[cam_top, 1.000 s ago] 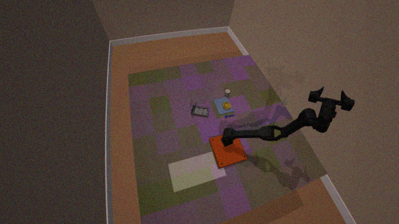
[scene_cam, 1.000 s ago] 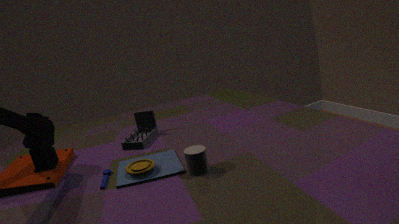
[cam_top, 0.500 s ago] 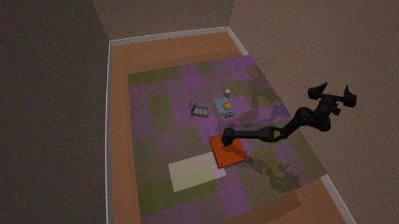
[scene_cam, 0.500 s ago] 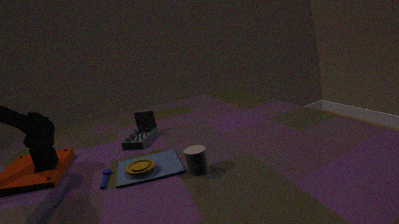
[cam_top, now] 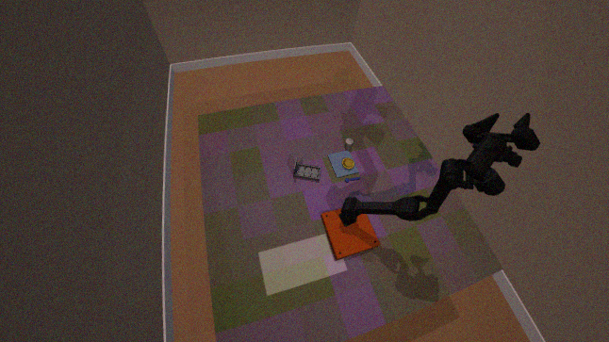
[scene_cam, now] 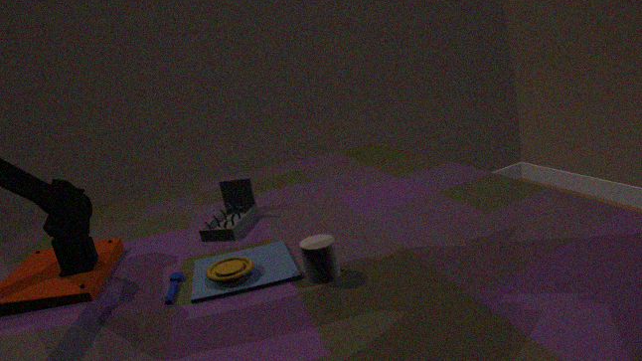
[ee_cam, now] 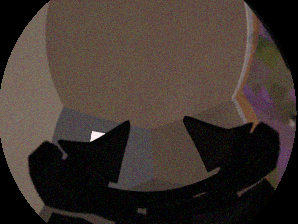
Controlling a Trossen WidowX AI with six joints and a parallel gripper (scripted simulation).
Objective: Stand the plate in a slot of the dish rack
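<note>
My gripper tip is 340 mm short of the yellow plate, 170 mm to the right of it and 670 mm above it. Also, from my gripper tip: blue spoon (250 mm ahead, 200 mm to the left, 690 mm below); cup (450 mm ahead, 110 mm to the left, 670 mm below); blue mat (350 mm ahead, 190 mm to the left, 690 mm below).
</note>
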